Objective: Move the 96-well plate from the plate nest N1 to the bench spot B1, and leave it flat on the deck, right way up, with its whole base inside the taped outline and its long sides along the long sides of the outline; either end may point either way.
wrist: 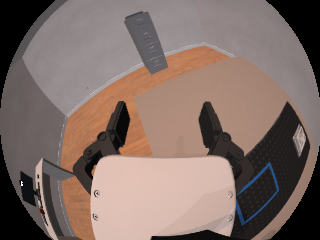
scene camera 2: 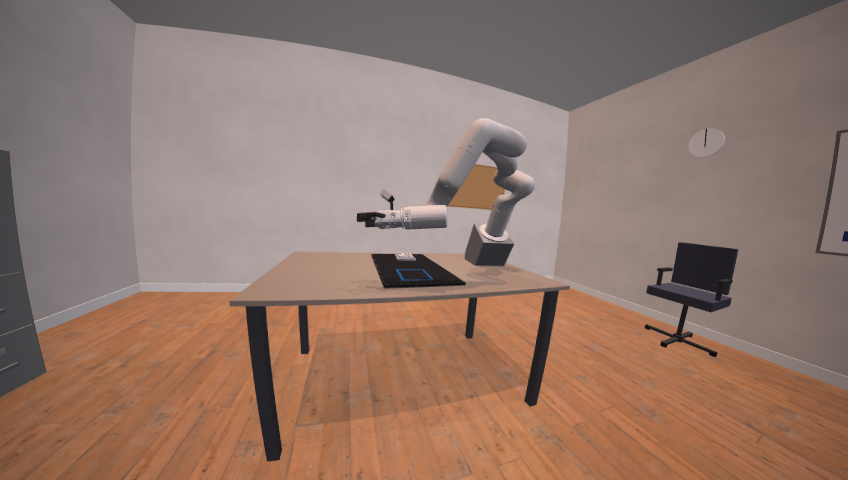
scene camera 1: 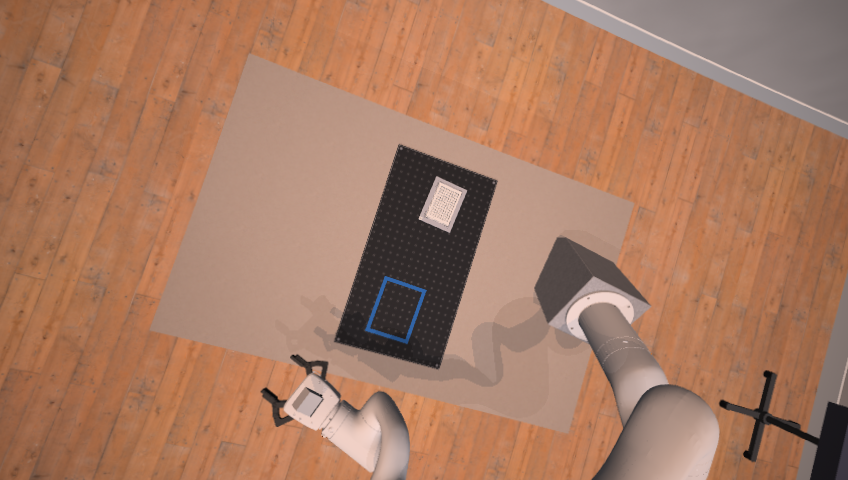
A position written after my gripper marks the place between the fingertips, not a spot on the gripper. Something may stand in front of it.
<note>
In view: my gripper (scene camera 1: 277,372) and a white 96-well plate (scene camera 1: 445,199).
My gripper shows as well in the wrist view (wrist: 164,109) and in scene camera 2 (scene camera 2: 361,220).
</note>
